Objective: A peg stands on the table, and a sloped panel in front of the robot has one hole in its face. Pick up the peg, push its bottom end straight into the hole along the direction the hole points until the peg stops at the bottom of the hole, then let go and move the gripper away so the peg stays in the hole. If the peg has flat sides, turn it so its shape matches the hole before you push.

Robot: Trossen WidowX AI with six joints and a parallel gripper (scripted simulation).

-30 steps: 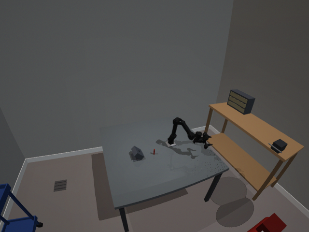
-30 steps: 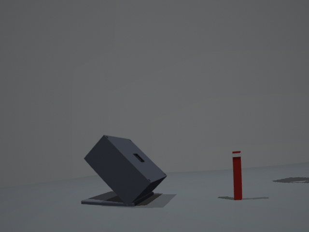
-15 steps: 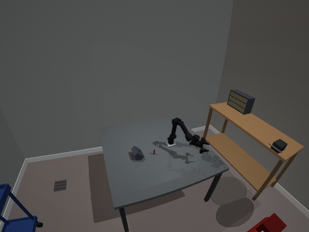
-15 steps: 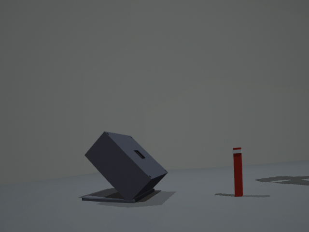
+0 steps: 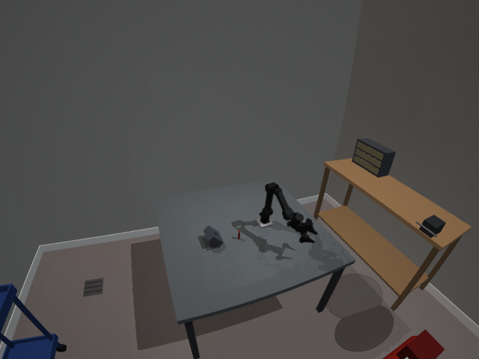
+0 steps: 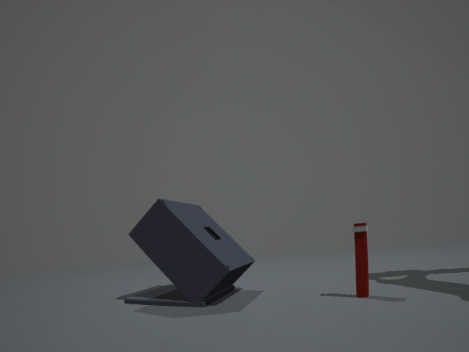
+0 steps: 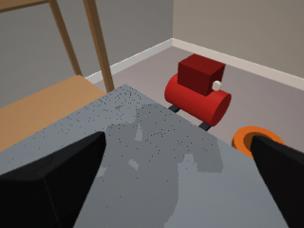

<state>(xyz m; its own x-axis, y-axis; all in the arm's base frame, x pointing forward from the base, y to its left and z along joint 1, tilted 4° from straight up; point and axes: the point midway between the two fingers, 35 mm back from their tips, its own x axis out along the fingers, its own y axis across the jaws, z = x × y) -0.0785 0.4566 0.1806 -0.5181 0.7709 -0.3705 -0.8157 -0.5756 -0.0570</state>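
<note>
My gripper tip is 410 mm to the left of the red square peg, 370 mm short of it and 130 mm above it. Also, from my gripper tip: sloped grey panel 560 mm ahead, 450 mm to the right, 120 mm below; thin base plate 580 mm ahead, 450 mm to the right, 180 mm below.
</note>
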